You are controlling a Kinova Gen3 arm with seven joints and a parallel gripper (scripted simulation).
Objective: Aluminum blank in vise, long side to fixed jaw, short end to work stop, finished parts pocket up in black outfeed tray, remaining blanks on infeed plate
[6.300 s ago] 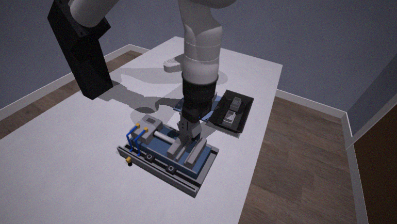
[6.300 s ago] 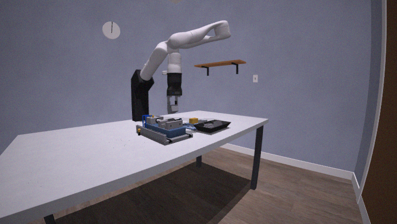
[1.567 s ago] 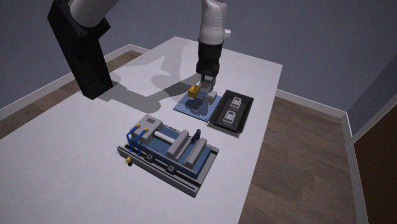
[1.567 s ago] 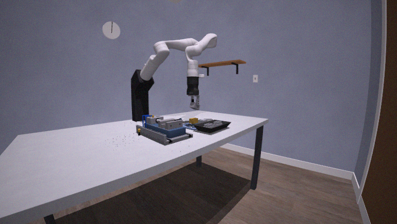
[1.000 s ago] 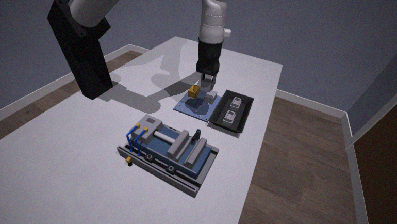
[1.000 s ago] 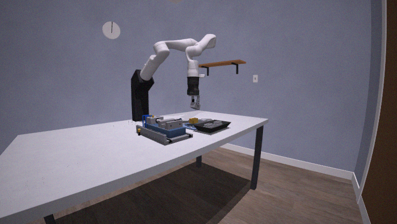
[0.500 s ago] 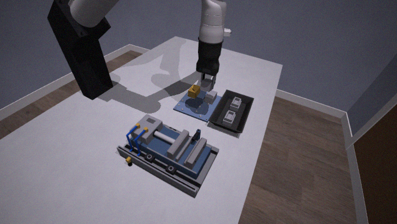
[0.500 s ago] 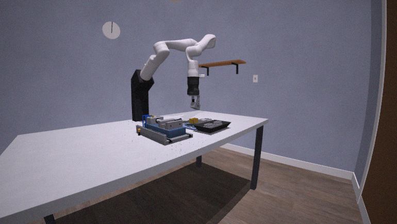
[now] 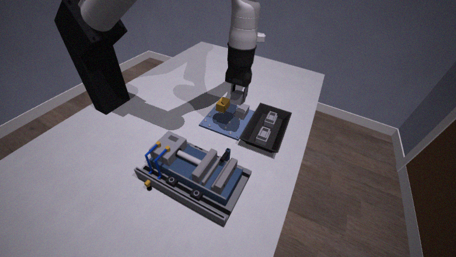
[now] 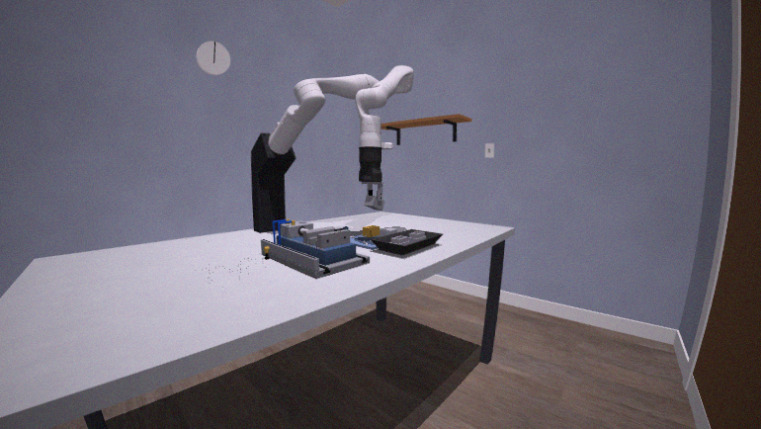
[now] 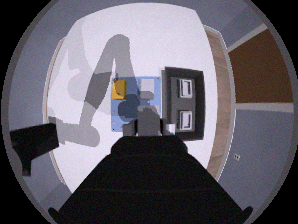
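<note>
Right now the gray aluminum blank is 3 cm below my hand. Round my hand: black outfeed tray 17 cm below, 12 cm ahead, 3 cm to the left; infeed plate 17 cm below, 5 cm to the left, 4 cm behind; yellow brass blank 15 cm below, 10 cm to the left, 8 cm behind.
</note>
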